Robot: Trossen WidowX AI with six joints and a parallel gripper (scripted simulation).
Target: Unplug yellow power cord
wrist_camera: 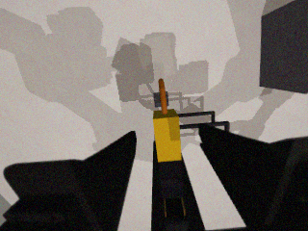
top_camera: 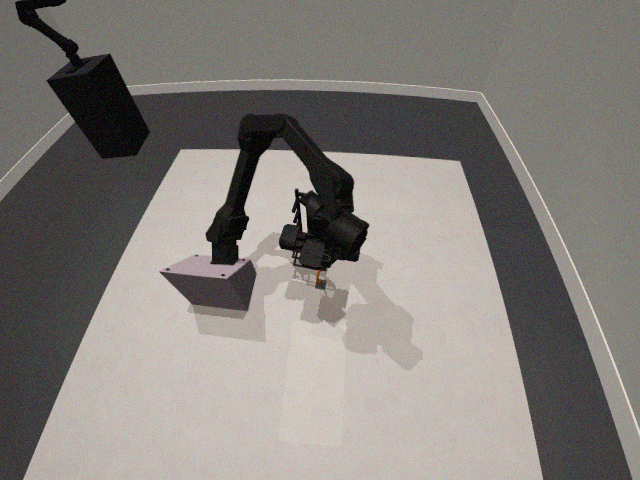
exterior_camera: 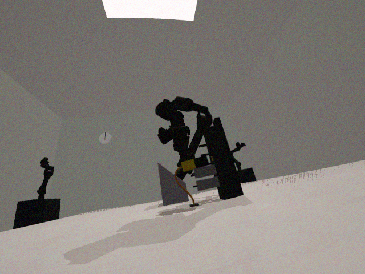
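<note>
Right now the yellow plug is 3 cm to the left of my gripper tip and 1 cm below it.
</note>
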